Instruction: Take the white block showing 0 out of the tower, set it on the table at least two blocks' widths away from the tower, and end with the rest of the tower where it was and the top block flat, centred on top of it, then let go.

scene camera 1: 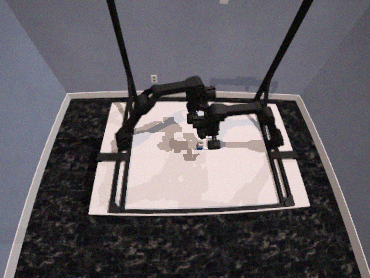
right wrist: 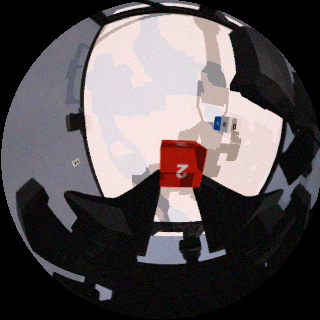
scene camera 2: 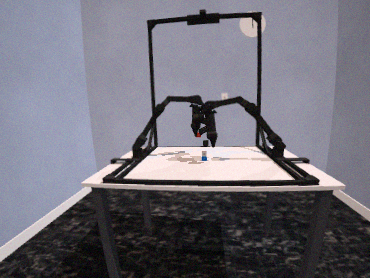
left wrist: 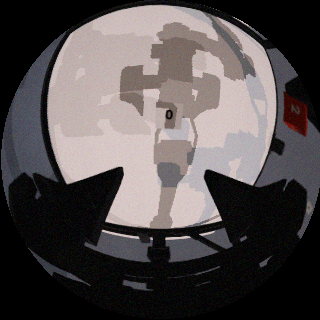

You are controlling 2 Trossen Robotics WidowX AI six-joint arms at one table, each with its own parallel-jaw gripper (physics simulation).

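Frame: origin at the left arm's base, x ahead, y left, z up, level; metres.
Seen in the pictures: left gripper, fingertip midpoint: (scene camera 1: 211,140) (scene camera 2: 213,145) (left wrist: 164,172); right gripper, fingertip midpoint: (right wrist: 176,173) (scene camera 2: 195,136); left arm's base, link origin: (scene camera 1: 272,144) (scene camera 2: 277,156) (left wrist: 158,234); right arm's base, link origin: (scene camera 1: 124,145) (right wrist: 187,228) (scene camera 2: 138,156).
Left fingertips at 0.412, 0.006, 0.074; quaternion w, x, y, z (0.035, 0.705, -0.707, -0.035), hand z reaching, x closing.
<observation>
Offsets run from my left fingertips to a thing's top centre, as dx, dy, dz. "*": to the spot under its first point. Level surfaces: height alone.
The white block showing 0 @[+0.056, -0.003, -0.036] (scene camera 1: 200,143) (scene camera 2: 204,152) (left wrist: 169,114) (right wrist: 234,125) sits on the blue block @[+0.056, -0.003, -0.065] (scene camera 1: 199,148) (scene camera 2: 204,158) (right wrist: 217,123), which stands on the table. My left gripper (scene camera 1: 214,144) (scene camera 2: 213,145) (left wrist: 164,172) is open and empty, above the table and a little right of the tower in both scene views. The tower shows beyond its fingertips in the left wrist view. My right gripper (right wrist: 176,173) is shut on the red block showing 2 @[+0.095, -0.123, +0.066] (scene camera 2: 198,134) (left wrist: 295,114) (right wrist: 181,161) and holds it in the air, left of the left gripper in scene camera 2.
The white table @[dz -0.094] (scene camera 1: 165,195) (scene camera 2: 150,172) carries a black frame @[* +0.076, +0.355, -0.073] (scene camera 1: 200,207) (scene camera 2: 210,183) around its edges. The two arms are close together above the middle, with the right arm's wrist behind the left gripper in scene camera 1. Arm shadows fall around the tower.
</observation>
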